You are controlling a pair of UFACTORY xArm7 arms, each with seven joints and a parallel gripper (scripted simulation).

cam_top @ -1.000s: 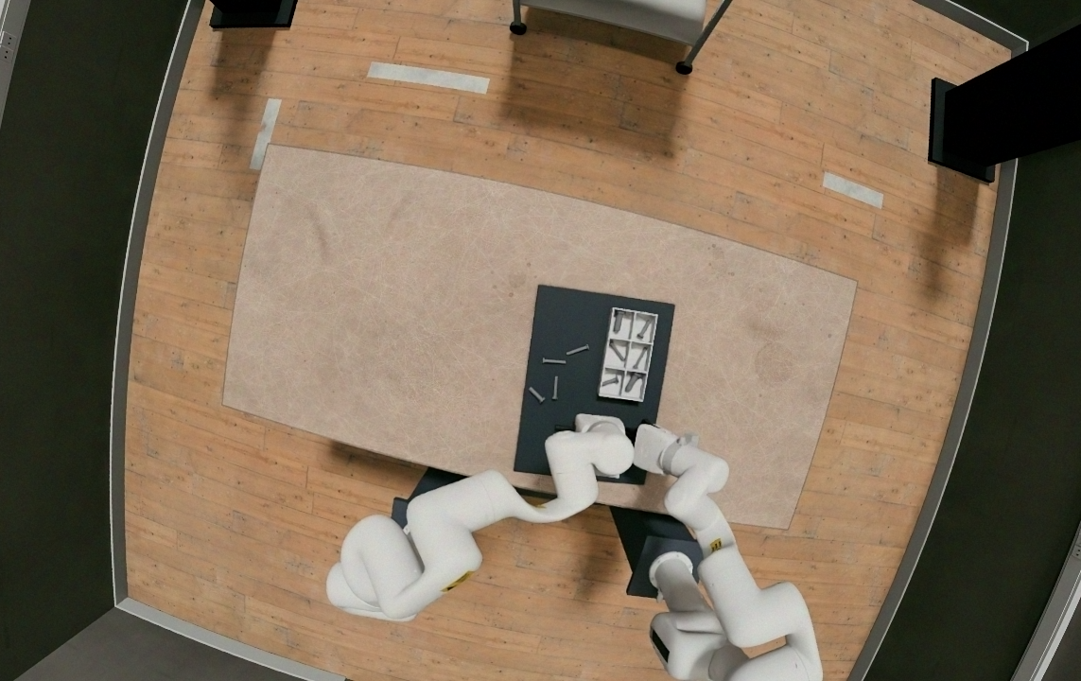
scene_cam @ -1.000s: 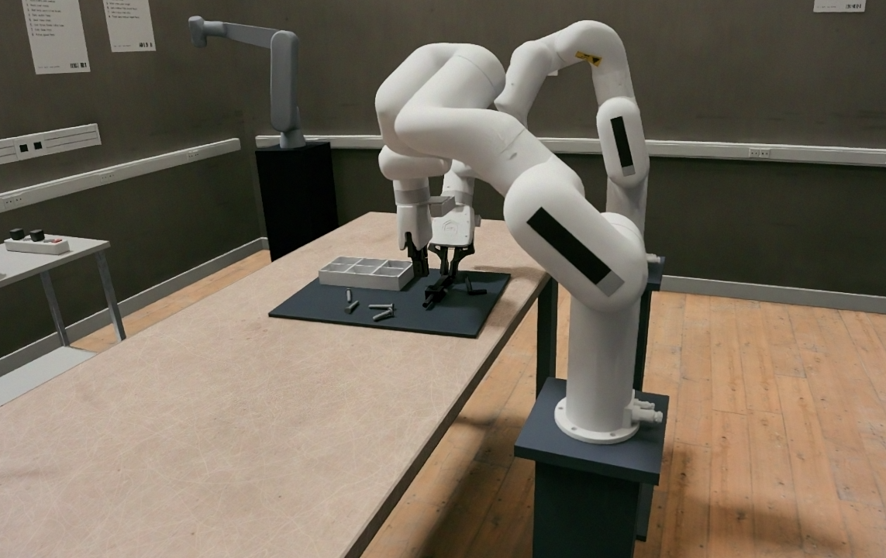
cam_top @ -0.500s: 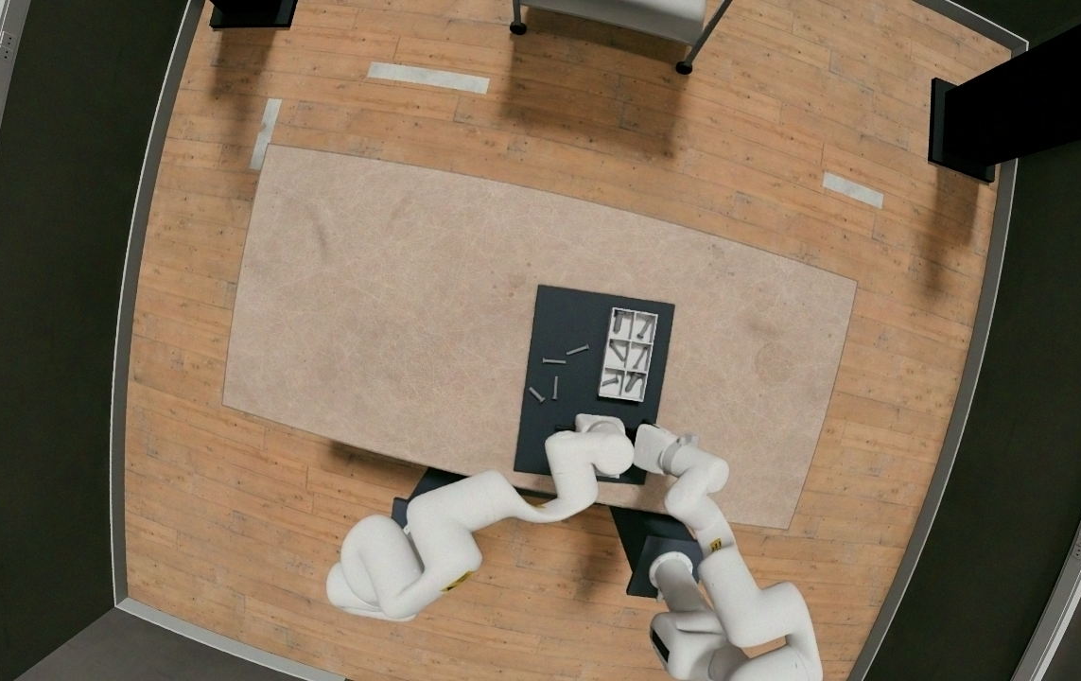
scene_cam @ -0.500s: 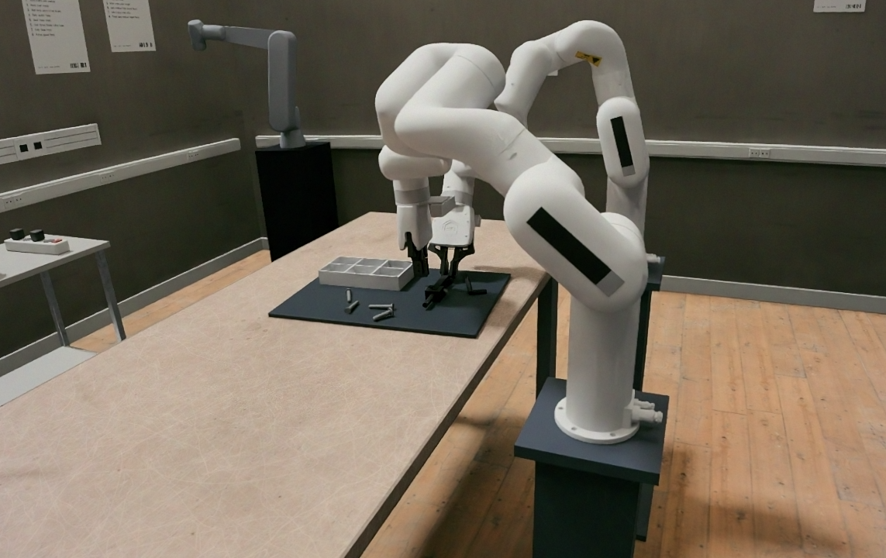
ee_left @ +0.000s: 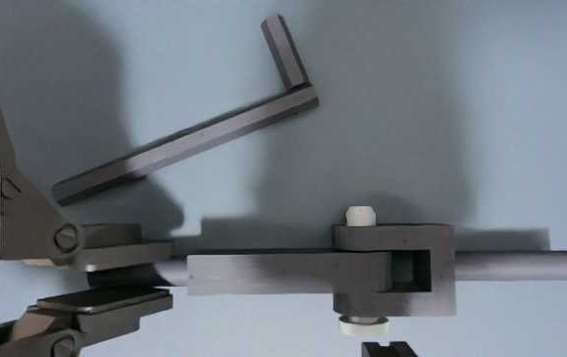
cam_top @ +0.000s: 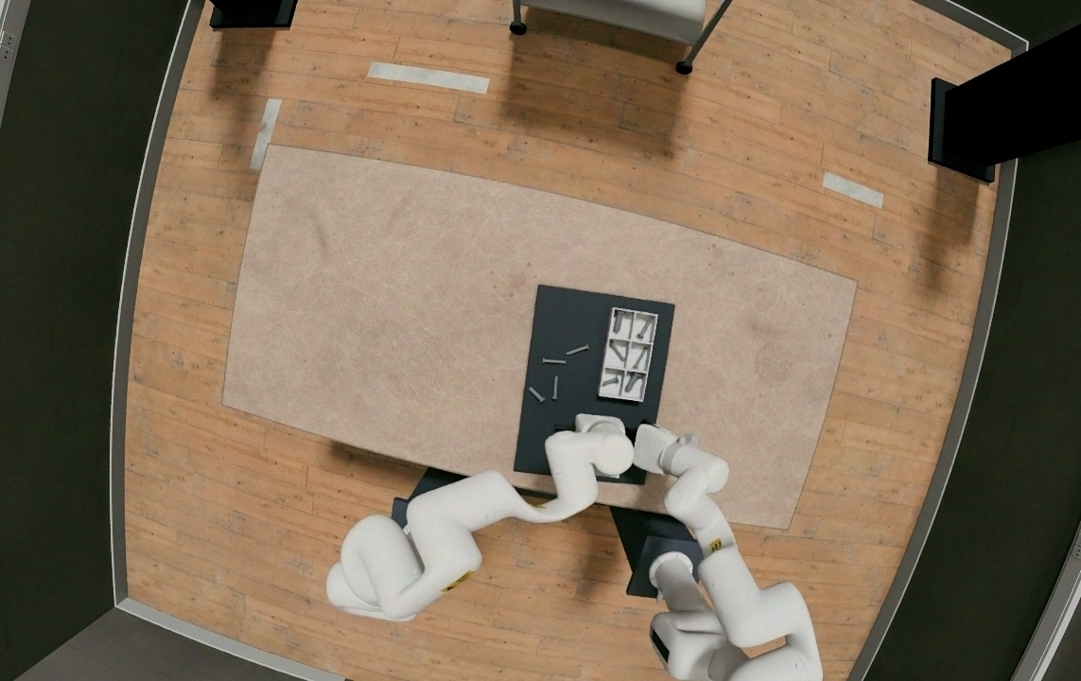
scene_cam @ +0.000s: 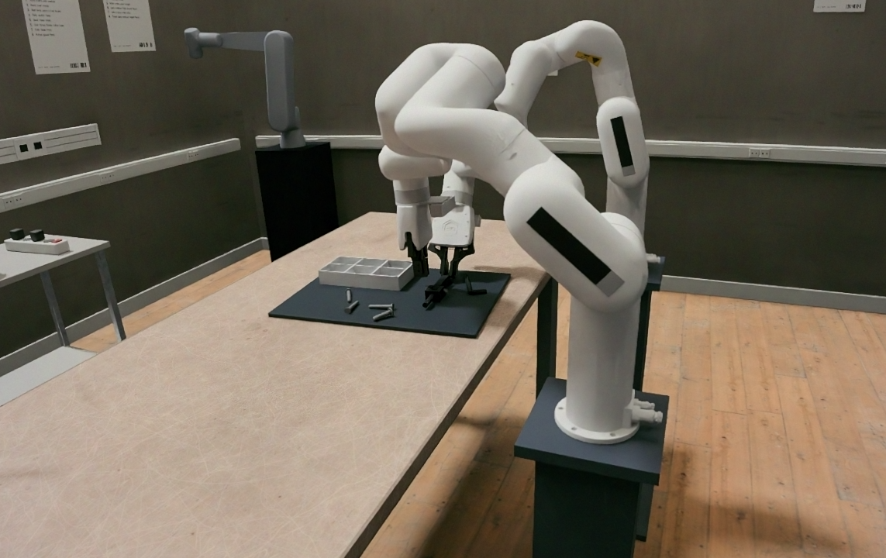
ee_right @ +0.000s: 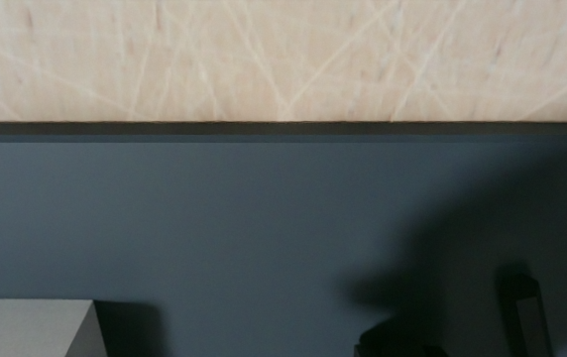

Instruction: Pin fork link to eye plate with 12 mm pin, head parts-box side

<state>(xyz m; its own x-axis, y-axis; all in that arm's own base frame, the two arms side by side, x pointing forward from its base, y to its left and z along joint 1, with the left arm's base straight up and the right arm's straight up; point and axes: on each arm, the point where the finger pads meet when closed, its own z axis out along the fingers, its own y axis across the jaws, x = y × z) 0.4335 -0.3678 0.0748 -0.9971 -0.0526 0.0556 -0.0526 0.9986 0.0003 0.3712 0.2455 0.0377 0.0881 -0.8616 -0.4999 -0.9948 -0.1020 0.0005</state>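
Observation:
The thicker pin lies 5 cm below my left hand and 4 cm behind it. Round my left hand: black l-shaped piece (11 cm behind, 6 cm below, 5 cm to the right); then black eye plate (5 cm below, 4 cm to the right, 3 cm behind); then dark mat (7 cm below, 7 cm ahead).
Right now my right hand is 60 mm to the right of the black eye plate and 20 mm above it. Round my right hand: black l-shaped piece: 70 mm behind, 40 mm to the left, 20 mm below; thicker pin: 100 mm to the left, 20 mm below; dark mat: 100 mm to the left, 100 mm ahead, 30 mm below.

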